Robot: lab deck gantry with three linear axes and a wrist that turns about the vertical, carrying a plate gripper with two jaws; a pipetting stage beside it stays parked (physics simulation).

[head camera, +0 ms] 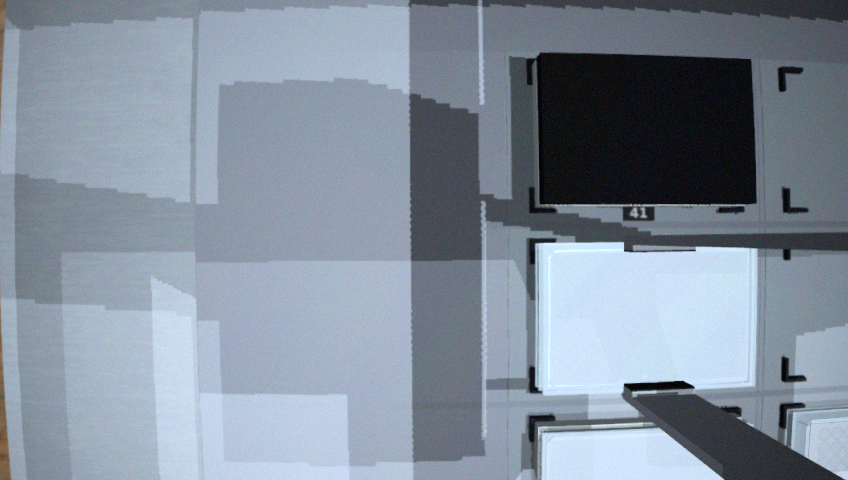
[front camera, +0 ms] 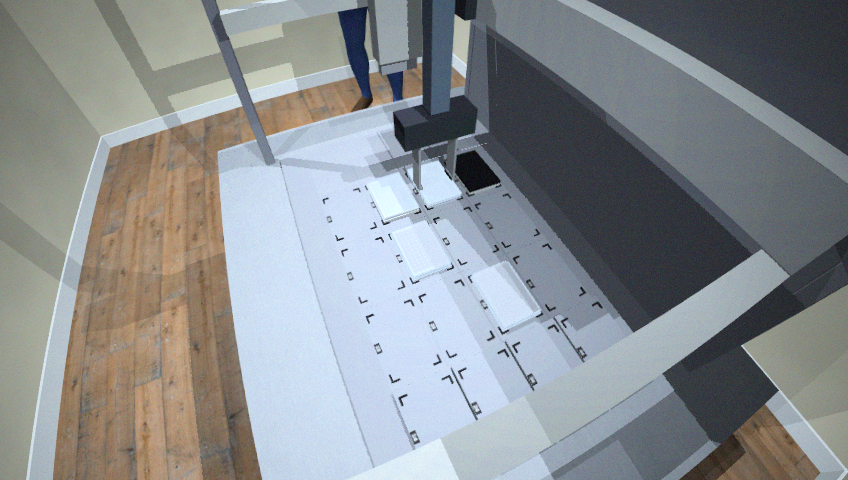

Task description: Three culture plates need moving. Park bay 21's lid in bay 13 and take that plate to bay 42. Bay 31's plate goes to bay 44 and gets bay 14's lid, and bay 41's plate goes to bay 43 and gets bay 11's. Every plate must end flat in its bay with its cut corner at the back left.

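Places are measured from the robot's base along level axes (x left, y back, z up), in centimetres.
Pixels of known places: gripper, between the fingertips: [head camera: 654,317] [front camera: 433,180]; robot's base, origin of its link: [front camera: 324,200].
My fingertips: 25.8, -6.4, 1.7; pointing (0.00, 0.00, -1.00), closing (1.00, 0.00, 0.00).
For each thing: its top centre in the pictures, then the offset to it from my fingertips, as dx, dy, dz.
- bay 31's pale plate, centre of its top: [head camera: 654,317] [front camera: 433,180] +0.0, +0.0, -0.1
- Bay 41's plate, centre of its top: [head camera: 652,128] [front camera: 472,169] +10.7, +0.0, -0.1
- Bay 21's pale plate, centre of its top: [front camera: 391,194] -10.8, +0.0, -0.1
- plate with wells, centre of its top: [front camera: 420,246] -10.8, -16.4, -0.3
My gripper [front camera: 435,183] [head camera: 659,316] is above bay 31. Its jaws look shut with no plate between them: the tips stand a little inside the long edges of bay 31's pale plate [front camera: 443,189] [head camera: 601,321], which lies flat under them. Bay 41's plate [front camera: 476,173] [head camera: 642,127] has a black top and lies flat beside it. Bay 21's pale plate [front camera: 392,199] [head camera: 595,455] lies on the other side, partly behind a jaw arm in the head view. The cut corners cannot be made out. No lid shows at bays 11 or 13 in the front view.
A plate with wells [front camera: 421,252] [head camera: 830,443] lies in bay 22. Another pale plate [front camera: 504,296] lies in bay 33. A light frame beam [front camera: 684,312] crosses the near side of the deck. The parked pipetting stage [front camera: 392,35] hangs beside the gripper column.
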